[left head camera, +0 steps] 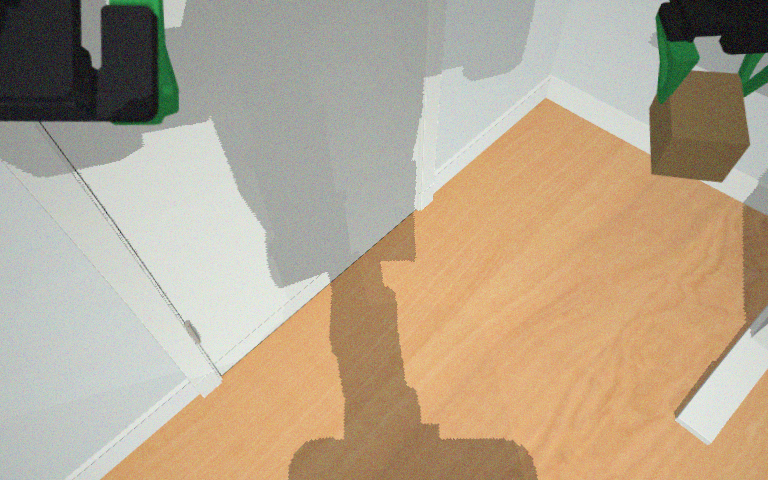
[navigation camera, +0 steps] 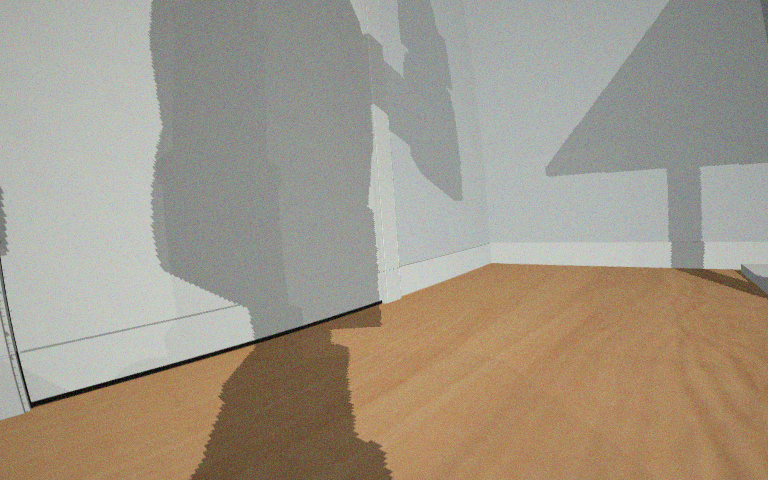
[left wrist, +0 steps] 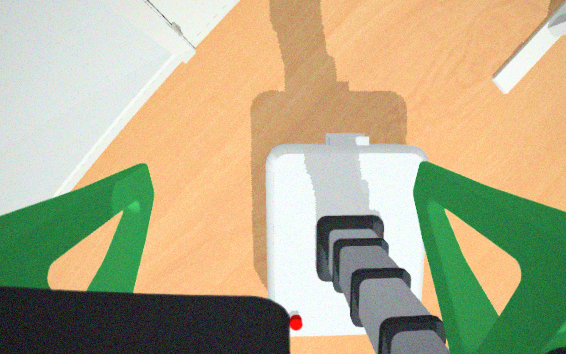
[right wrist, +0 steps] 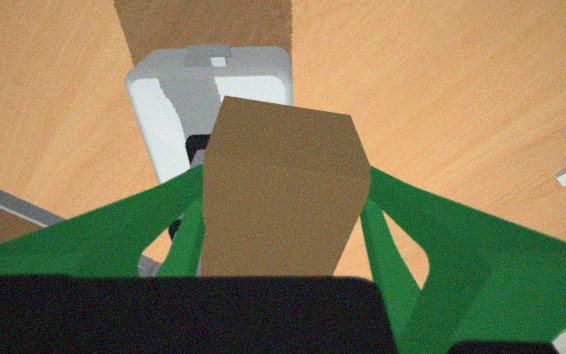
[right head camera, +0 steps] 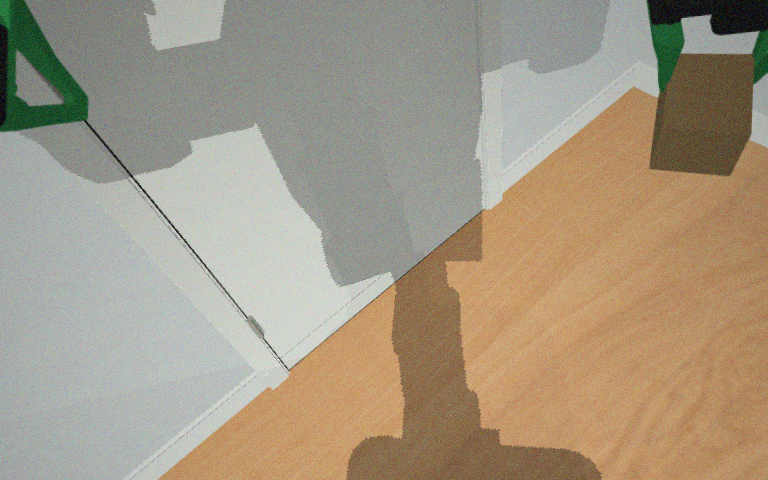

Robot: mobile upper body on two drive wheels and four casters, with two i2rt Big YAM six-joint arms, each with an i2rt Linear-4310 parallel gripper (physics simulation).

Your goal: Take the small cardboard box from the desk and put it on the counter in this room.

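Frame: origin at the left arm's base, x back, y right, z up, level; centimetres.
Seen in the pictures: left gripper, between the fingertips: (left head camera: pixel 84 100) (left wrist: pixel 283 177) (right head camera: pixel 9 111); right gripper, between the fingertips: (left head camera: pixel 696 98) (right wrist: pixel 283 177) (right head camera: pixel 704 83).
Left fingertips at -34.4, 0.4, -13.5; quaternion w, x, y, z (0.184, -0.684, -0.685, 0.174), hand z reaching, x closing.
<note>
Pixels of each thing's middle, then the offset from my left fingertips to it, as dx, dy, dz. "pt": a spot on its surface instead.
- small brown cardboard box, middle of its body: (right wrist: pixel 273 211) (right head camera: pixel 699 113) (left head camera: pixel 694 125) -16.8, +44.9, -19.7
- room corner with white baseboard, a spot on its surface: (navigation camera: pixel 566 254) pt -115.9, +93.4, -123.3
The small brown cardboard box (left head camera: pixel 707 121) (right head camera: pixel 707 107) (right wrist: pixel 285 200) is held up in the air between the green fingers of my right gripper (right wrist: pixel 283 177), which is shut on it. In both head views the box hangs at the upper right, in front of the wall base and floor. My left gripper (left wrist: pixel 283 177) is open and empty, its green fingers wide apart above the robot's white base. Part of it also shows at the upper left of both head views. The desk and the counter do not show in these views.
A white door (left head camera: pixel 169 215) (navigation camera: pixel 84 198) with a hinge is in front and to the left, carrying the robot's shadow. A room corner with white baseboard (navigation camera: pixel 566 254) lies behind. A white bar-like piece (left head camera: pixel 724 390) (left wrist: pixel 525 60) is low on the wooden floor at the right.
</note>
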